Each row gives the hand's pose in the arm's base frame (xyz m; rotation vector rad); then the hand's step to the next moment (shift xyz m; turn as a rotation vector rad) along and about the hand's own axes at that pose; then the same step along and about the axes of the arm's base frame.
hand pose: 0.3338 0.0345 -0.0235 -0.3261 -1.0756 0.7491
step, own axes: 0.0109 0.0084 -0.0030 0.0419 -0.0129 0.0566
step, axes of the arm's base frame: 0.0022 0.0139 0.0011 -0.0338 0.0136 0.0616
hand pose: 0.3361 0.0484 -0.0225 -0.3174 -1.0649 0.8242
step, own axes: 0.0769 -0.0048 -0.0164 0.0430 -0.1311 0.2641
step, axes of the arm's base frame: 0.0340 0.0553 0.0447 -0.1614 -0.0953 0.2317
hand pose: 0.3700 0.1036 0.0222 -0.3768 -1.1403 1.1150
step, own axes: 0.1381 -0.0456 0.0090 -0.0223 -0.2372 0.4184
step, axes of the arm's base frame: 0.0138 0.0944 0.1102 -0.2396 -0.2410 0.3410
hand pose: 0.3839 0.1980 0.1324 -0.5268 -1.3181 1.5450
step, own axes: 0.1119 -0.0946 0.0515 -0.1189 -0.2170 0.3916
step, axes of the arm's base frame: -0.0502 0.0646 0.1320 -0.1862 -0.3108 0.2886
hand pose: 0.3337 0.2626 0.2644 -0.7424 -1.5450 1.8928
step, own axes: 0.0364 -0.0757 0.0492 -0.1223 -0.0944 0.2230
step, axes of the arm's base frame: -0.0539 0.0064 0.0808 -0.0717 -0.2217 0.1389
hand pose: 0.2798 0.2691 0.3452 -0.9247 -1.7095 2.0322
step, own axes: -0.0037 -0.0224 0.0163 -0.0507 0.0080 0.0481
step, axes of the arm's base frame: -0.0115 -0.0094 0.0237 0.0068 -0.0694 0.0092
